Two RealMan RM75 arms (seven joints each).
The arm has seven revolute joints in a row. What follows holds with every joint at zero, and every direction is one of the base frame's.
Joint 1 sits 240.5 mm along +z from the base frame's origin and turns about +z.
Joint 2 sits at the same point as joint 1 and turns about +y.
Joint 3 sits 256 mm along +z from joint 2 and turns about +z.
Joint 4 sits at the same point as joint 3 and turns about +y.
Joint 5 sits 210 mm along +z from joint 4 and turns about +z.
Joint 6 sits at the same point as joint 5 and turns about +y.
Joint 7 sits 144 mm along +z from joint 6 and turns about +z.
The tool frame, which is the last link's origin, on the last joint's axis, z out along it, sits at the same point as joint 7; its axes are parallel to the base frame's.
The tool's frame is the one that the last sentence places.
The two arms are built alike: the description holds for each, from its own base.
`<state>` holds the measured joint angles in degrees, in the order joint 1, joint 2, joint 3, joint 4, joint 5, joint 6, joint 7, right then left.
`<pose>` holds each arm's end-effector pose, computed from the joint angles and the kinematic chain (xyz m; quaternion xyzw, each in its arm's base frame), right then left.
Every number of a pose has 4 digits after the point. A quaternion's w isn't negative.
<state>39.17 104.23 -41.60 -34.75 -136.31 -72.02 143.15 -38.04 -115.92 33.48 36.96 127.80 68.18 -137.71</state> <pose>0.3176 0.4046 0.0976 -0.7322 0.6290 0.0779 0.2492 -0.2861 0.4009 0.0324 -0.7115 -0.6342 -0.2207 0.2071</pose>
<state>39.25 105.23 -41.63 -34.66 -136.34 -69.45 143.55 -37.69 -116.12 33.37 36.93 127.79 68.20 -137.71</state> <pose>0.3180 0.4080 0.0917 -0.7263 0.6302 0.0845 0.2612 -0.2881 0.3986 0.0308 -0.7089 -0.6373 -0.2212 0.2060</pose>
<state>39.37 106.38 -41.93 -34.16 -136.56 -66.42 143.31 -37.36 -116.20 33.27 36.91 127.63 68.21 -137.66</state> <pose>0.3194 0.4108 0.0832 -0.7234 0.6281 0.0863 0.2735 -0.2900 0.3969 0.0304 -0.7065 -0.6395 -0.2225 0.2059</pose>
